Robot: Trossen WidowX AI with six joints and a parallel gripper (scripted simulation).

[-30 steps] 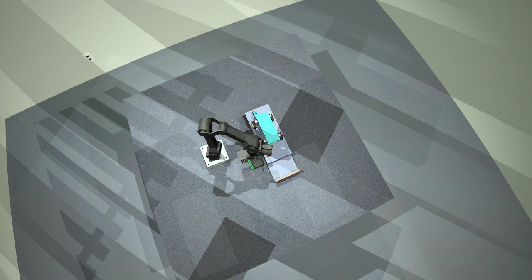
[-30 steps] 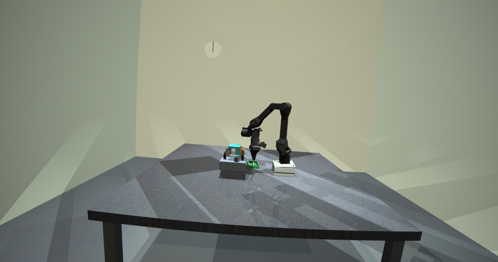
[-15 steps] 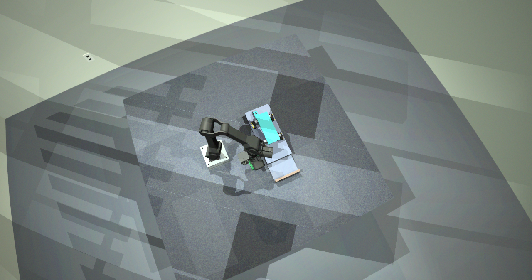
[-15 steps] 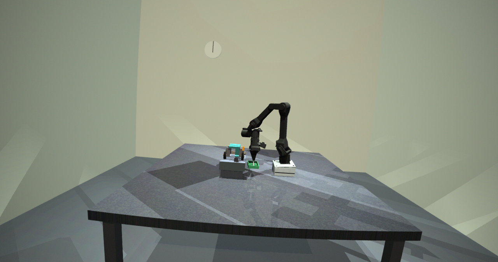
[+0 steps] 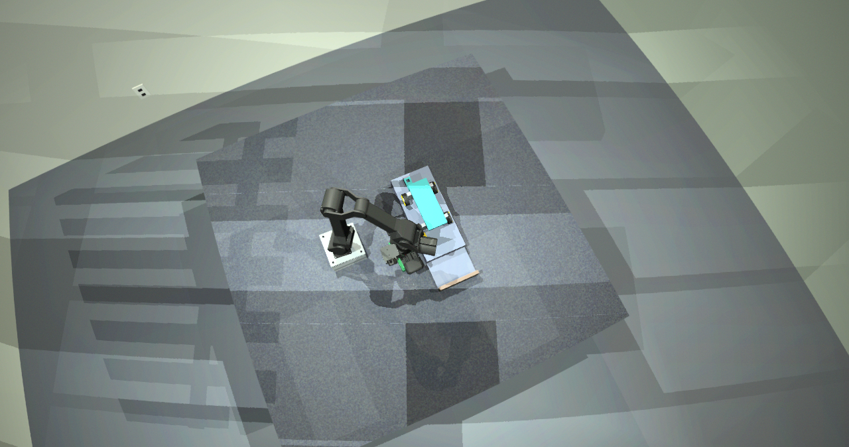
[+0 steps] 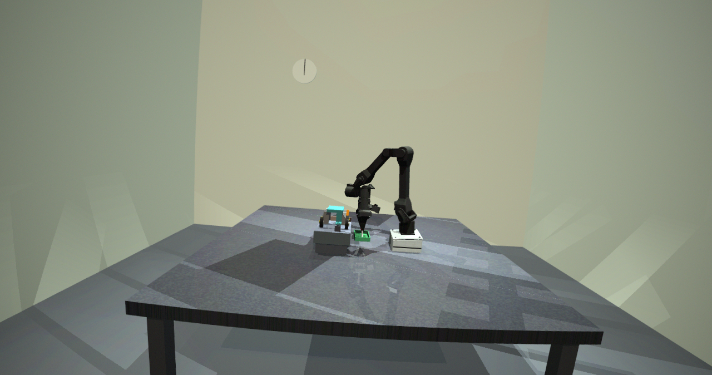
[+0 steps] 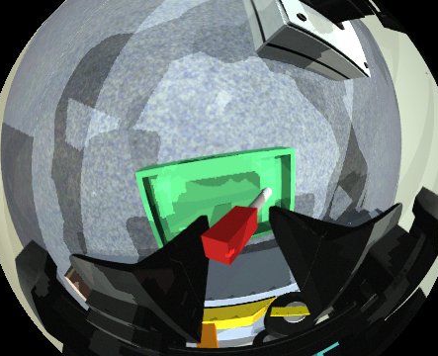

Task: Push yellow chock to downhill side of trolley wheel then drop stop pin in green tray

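Now: gripper tip 50 mm above the green tray. The rest, counted from my gripper tip: yellow chock: 80 mm ahead, 40 mm above, 10 mm to the right; grey ramp: 130 mm ahead, 100 mm to the left, 10 mm above; red-headed stop pin: 10 mm to the left.
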